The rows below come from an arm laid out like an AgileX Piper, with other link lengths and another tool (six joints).
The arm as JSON. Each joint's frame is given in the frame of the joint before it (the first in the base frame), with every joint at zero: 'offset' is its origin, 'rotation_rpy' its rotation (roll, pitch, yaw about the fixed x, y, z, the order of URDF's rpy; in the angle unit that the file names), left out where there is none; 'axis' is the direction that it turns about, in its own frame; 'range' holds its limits. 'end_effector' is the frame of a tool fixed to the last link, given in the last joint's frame.
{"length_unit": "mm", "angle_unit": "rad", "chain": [
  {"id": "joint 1", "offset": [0.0, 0.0, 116.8], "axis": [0.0, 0.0, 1.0], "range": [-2.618, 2.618]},
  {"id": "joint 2", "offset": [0.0, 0.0, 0.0], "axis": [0.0, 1.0, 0.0], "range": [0.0, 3.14]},
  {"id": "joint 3", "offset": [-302.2, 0.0, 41.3], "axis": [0.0, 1.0, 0.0], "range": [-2.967, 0.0]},
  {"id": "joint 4", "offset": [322.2, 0.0, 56.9], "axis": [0.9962, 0.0, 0.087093], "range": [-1.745, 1.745]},
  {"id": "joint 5", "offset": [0.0, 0.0, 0.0], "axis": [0.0, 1.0, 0.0], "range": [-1.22, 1.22]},
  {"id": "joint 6", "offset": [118.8, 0.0, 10.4], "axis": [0.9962, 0.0, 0.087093], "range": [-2.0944, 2.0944]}
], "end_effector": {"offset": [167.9, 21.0, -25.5], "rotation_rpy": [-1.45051, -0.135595, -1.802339]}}
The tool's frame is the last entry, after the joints.
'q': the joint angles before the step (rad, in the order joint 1, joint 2, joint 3, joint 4, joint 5, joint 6). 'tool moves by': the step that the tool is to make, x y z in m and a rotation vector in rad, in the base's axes. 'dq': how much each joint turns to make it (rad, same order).
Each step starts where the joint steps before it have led.
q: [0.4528 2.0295 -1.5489 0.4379 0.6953 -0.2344]
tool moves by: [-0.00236 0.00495 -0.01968 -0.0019 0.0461 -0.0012]
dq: [0.0020 0.0531 -0.0271 0.0146 0.0166 0.0047]
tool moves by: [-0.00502 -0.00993 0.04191 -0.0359 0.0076 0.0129]
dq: [-0.0011 -0.0500 -0.0706 -0.0872 0.1326 0.0772]
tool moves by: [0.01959 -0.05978 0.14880 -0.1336 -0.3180 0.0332]
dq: [0.0000 -0.2558 -0.0689 -0.2804 0.0923 0.0303]
